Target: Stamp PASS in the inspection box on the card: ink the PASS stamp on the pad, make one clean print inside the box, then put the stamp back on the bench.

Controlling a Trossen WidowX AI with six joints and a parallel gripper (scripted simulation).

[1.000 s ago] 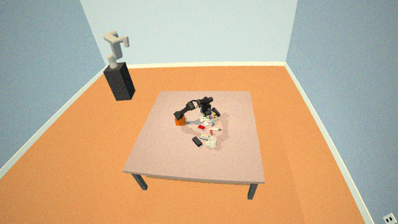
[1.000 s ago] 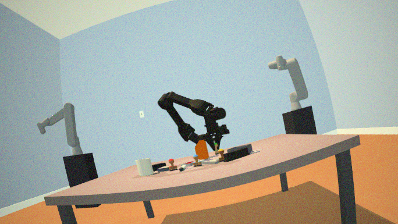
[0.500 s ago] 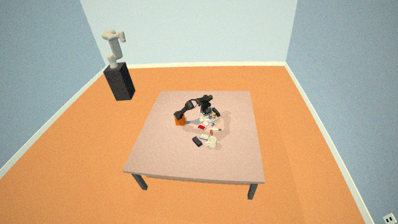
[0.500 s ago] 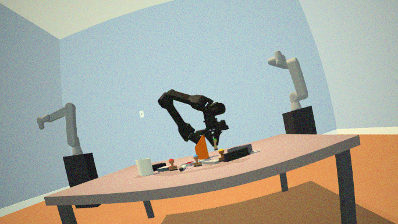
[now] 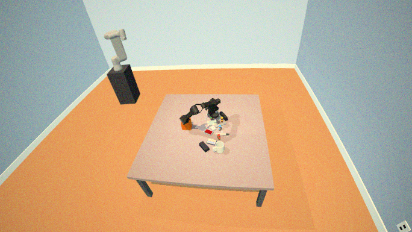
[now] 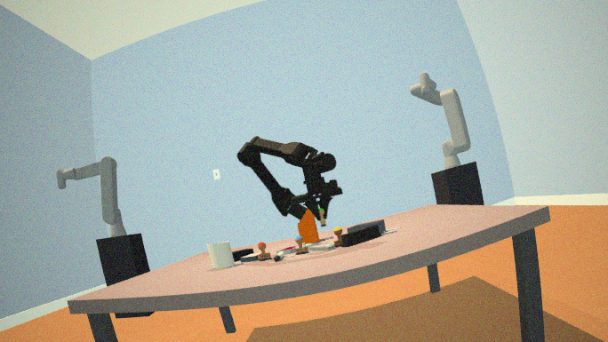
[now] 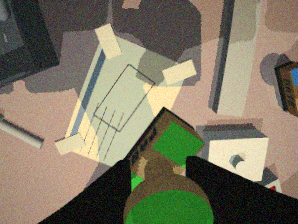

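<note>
Right now the red ink pad is 50 mm behind my gripper tip, 130 mm to the right of it and 90 mm below it. The rest, counted from my gripper tip: blue-knob stamp (80 mm ahead, 100 mm to the right, 80 mm below); then green-knob stamp (right at my gripper tip); then yellow-knob stamp (110 mm ahead, 30 mm to the left, 80 mm below).
</note>
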